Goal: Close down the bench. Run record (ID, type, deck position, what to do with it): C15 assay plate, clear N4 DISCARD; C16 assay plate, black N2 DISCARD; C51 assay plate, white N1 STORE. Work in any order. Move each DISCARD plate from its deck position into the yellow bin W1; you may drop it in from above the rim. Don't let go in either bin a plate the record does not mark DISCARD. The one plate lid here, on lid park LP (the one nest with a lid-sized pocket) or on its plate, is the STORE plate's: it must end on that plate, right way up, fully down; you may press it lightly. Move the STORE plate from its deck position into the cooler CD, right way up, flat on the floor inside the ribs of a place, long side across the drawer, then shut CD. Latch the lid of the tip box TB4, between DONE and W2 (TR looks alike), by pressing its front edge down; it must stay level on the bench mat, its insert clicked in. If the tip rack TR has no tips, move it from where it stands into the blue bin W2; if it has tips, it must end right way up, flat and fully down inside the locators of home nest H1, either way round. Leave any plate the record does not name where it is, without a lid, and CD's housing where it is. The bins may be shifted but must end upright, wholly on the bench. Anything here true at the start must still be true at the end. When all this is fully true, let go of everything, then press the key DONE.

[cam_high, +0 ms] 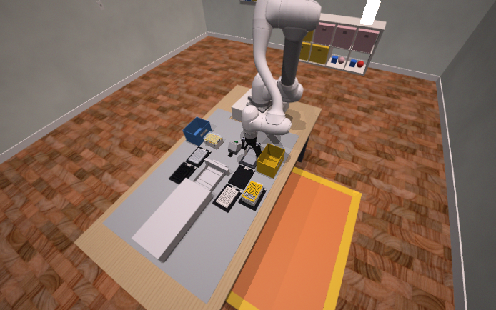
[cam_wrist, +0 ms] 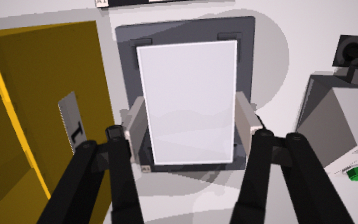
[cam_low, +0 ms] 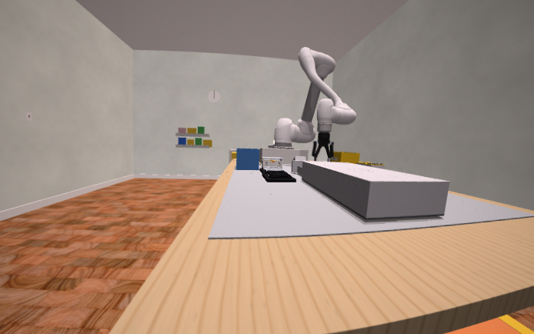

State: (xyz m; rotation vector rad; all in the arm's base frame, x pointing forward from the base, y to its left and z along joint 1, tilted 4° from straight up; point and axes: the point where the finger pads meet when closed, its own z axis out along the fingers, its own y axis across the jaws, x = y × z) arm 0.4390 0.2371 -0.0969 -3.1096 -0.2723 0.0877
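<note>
Now: the grey lid park 30 mm below my hand. From my hand the other things lie so: plate lid: 20 mm below; yellow bin W1: 30 mm behind, 150 mm to the left; done key: 20 mm behind, 160 mm to the right, 30 mm above.
</note>
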